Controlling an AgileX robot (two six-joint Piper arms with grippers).
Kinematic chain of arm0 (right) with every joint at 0, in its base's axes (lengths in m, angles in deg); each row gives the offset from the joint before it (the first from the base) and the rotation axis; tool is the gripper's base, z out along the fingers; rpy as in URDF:
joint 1: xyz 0 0 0.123 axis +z
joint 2: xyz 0 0 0 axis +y
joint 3: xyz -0.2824 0 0.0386 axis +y
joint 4: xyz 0.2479 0 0.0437 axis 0.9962 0 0.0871
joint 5: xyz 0 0 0 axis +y
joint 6: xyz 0.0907 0 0.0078 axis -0.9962 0 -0.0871
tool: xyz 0 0 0 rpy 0 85 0
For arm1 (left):
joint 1: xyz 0 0 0.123 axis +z
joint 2: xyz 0 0 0 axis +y
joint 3: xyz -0.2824 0 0.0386 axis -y
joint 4: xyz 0.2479 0 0.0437 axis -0.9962 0 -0.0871
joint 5: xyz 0 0 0 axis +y
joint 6: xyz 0.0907 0 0.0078 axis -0.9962 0 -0.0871
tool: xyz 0 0 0 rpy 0 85 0
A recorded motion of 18 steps. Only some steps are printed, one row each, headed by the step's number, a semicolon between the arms.
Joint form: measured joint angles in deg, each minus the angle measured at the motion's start. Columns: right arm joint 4, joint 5, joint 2, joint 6, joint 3, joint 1; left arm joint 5, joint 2, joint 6, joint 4, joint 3, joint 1.
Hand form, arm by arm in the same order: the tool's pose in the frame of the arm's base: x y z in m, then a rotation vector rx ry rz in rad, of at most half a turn. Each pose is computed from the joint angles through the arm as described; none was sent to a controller.
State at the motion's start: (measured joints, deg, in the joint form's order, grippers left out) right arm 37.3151 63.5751 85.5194 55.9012 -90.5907 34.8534; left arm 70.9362 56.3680 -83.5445 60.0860 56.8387 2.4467
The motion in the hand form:
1: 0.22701 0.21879 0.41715 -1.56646 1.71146 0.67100; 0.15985 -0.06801 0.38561 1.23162 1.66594 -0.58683
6: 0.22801 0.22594 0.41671 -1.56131 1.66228 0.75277; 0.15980 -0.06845 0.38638 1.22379 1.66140 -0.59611
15: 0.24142 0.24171 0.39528 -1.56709 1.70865 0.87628; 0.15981 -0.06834 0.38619 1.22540 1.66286 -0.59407
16: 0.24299 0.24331 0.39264 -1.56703 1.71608 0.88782; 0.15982 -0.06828 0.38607 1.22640 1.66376 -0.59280
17: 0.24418 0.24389 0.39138 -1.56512 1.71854 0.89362; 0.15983 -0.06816 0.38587 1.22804 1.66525 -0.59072
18: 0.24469 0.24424 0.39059 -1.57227 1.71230 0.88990; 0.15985 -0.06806 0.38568 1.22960 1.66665 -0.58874
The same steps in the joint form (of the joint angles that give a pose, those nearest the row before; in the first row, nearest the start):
1: 0.56 -0.62 0.00 0.30 0.00 0.00; 0.00 0.00 0.10 0.22 0.00 0.00
6: 5.69 -1.08 0.99 3.26 0.00 0.00; 0.00 0.00 0.20 0.81 0.00 0.00
15: 10.43 0.02 5.46 4.22 0.00 0.00; 0.00 0.00 0.20 0.66 0.00 0.00
16: 10.80 0.13 5.96 4.22 0.00 0.00; 0.00 0.00 0.20 0.57 0.00 0.00
17: 11.09 0.13 6.23 4.33 0.00 -0.08; 0.00 0.00 0.20 0.42 0.00 0.00
18: 11.09 0.13 6.36 4.86 0.00 -0.08; 0.00 0.00 0.20 0.27 0.00 0.00

